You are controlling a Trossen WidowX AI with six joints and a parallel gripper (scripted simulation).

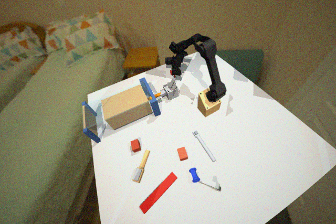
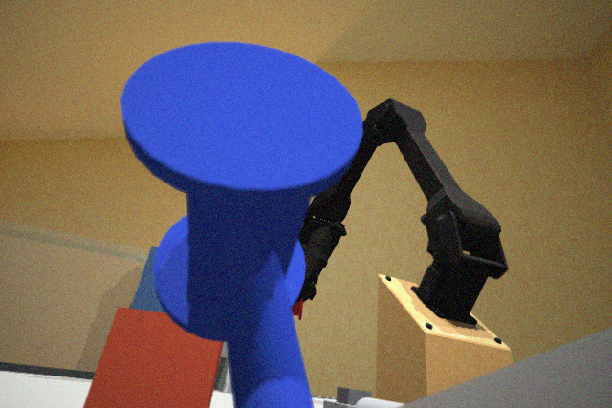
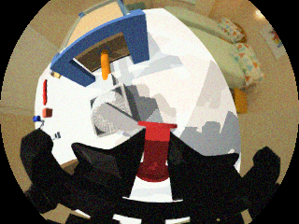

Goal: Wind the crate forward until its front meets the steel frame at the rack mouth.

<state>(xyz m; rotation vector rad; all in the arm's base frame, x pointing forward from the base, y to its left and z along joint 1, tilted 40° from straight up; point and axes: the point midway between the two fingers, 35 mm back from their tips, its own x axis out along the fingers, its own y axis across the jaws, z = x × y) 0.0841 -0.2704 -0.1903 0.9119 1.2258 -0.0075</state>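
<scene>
Now: gripper tip 3 cm to the right of the grey crank arm, 3 cm above it and 2 cm short of it. Also, from my gripper tip: grey winch: 10 cm below, 6 cm to the left, 5 cm ahead; winch drum: 10 cm below, 7 cm to the left, 6 cm ahead; red grip: 1 cm to the left, 1 cm behind.
</scene>
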